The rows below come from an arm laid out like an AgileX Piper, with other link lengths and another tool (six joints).
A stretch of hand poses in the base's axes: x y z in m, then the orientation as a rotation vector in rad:
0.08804, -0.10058, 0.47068, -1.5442, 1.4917, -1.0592
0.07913, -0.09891, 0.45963, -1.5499, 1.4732, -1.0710
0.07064, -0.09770, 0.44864, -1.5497, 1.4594, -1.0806
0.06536, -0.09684, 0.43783, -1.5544, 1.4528, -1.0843
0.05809, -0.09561, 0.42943, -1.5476, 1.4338, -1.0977
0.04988, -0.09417, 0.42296, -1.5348, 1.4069, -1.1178
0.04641, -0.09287, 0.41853, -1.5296, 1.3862, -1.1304
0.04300, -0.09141, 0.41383, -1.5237, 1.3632, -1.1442
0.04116, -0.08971, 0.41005, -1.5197, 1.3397, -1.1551
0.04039, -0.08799, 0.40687, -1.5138, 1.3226, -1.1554
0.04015, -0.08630, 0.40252, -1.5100, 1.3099, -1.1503
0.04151, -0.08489, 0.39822, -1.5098, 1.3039, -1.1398
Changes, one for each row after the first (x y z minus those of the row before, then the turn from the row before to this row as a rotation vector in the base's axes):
-0.00891, 0.00167, -0.01105, -0.0117, -0.0101, 0.0087
-0.00849, 0.00121, -0.01099, -0.0067, -0.0104, 0.0050
-0.00528, 0.00086, -0.01081, -0.0055, -0.0018, 0.0039
-0.00727, 0.00123, -0.00840, -0.0057, -0.0183, 0.0053
-0.00821, 0.00144, -0.00647, -0.0072, -0.0281, 0.0062
-0.00347, 0.00130, -0.00443, -0.0066, -0.0179, 0.0070
-0.00341, 0.00146, -0.00470, -0.0073, -0.0199, 0.0077
-0.00184, 0.00170, -0.00378, -0.0068, -0.0181, 0.0097
-0.00077, 0.00172, -0.00318, 0.0016, -0.0129, 0.0101
-0.00024, 0.00169, -0.00435, 0.0042, -0.0078, 0.0102
0.00136, 0.00141, -0.00430, 0.0061, -0.0004, 0.0091

